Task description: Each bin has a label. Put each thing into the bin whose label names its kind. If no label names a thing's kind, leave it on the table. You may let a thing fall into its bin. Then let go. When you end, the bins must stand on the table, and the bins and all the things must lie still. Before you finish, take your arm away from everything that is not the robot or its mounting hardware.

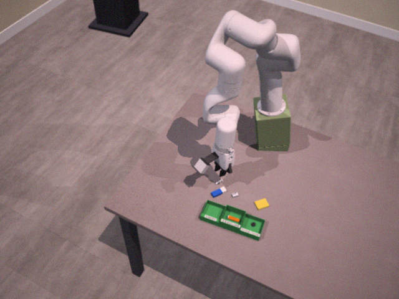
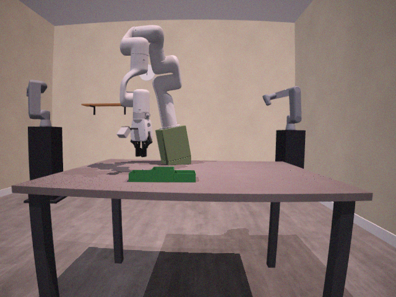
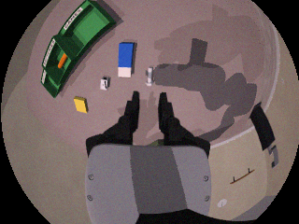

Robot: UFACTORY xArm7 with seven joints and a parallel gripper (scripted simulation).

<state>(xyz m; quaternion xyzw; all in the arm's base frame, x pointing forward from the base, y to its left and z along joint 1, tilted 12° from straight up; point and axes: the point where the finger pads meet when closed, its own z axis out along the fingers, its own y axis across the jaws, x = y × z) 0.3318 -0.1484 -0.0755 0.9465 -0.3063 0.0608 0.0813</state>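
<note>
Now: the grey metal piece 9 cm below my hand. The rest, counted from my hand: blue-and-white block 9 cm below, 5 cm ahead, 2 cm to the left; grey thing 9 cm below, 8 cm to the left, 4 cm ahead; orange thing 16 cm ahead, 11 cm to the left, 8 cm below.
</note>
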